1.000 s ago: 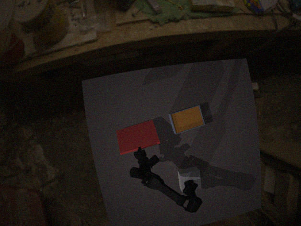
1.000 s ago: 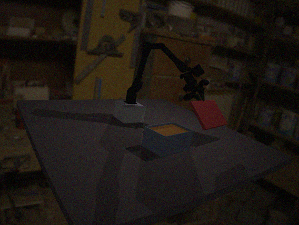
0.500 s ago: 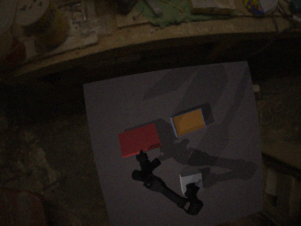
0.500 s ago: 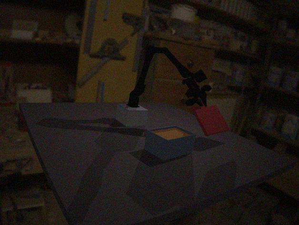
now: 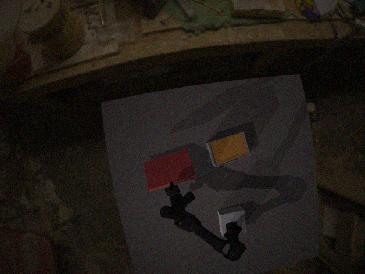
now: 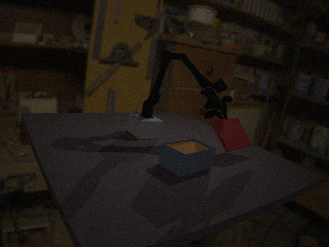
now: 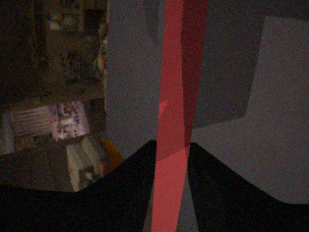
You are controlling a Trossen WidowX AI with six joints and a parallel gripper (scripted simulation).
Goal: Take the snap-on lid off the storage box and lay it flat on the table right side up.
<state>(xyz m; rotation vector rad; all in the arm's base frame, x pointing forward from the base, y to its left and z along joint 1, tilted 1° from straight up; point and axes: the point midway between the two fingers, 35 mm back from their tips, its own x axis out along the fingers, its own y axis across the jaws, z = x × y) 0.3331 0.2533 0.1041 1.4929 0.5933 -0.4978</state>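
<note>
The red lid lies 6 cm ahead of my gripper tip and 5 cm below it. Also, from my gripper tip: blue storage box 9 cm ahead, 34 cm to the right, 13 cm below.
</note>
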